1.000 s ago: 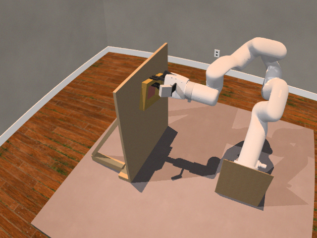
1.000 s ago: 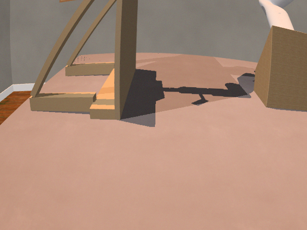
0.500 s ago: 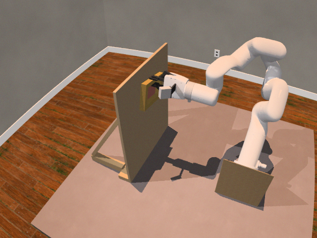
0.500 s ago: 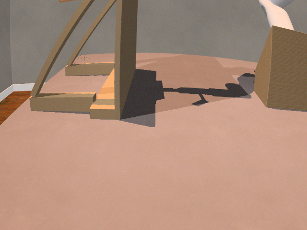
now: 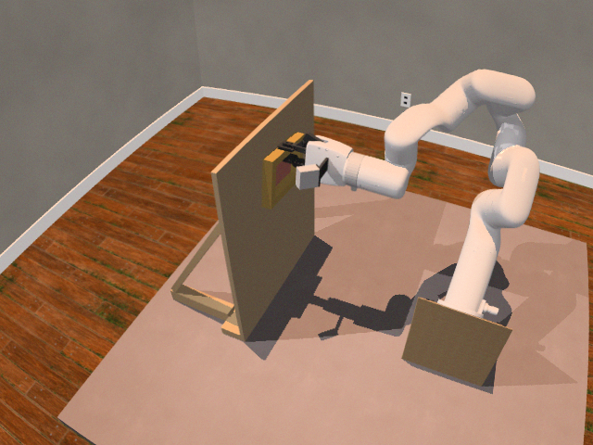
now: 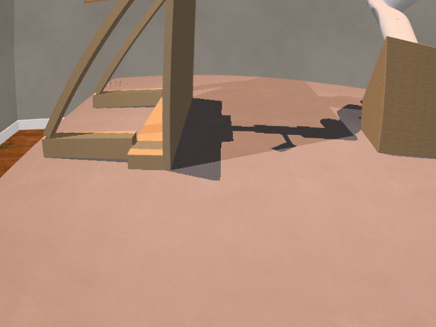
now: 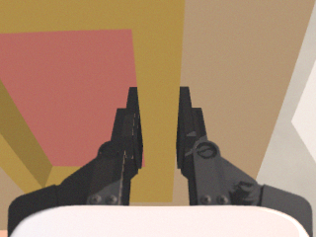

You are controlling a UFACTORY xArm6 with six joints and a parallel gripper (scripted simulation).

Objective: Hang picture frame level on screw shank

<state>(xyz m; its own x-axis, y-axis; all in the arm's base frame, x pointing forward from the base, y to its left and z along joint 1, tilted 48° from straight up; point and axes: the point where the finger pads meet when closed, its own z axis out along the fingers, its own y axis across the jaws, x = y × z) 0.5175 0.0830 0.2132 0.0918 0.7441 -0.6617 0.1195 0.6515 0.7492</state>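
Right now the picture frame is 2 cm ahead of my hand and 5 cm below it. From my hand the other things lie so: upright wooden board 4 cm ahead, 19 cm below.
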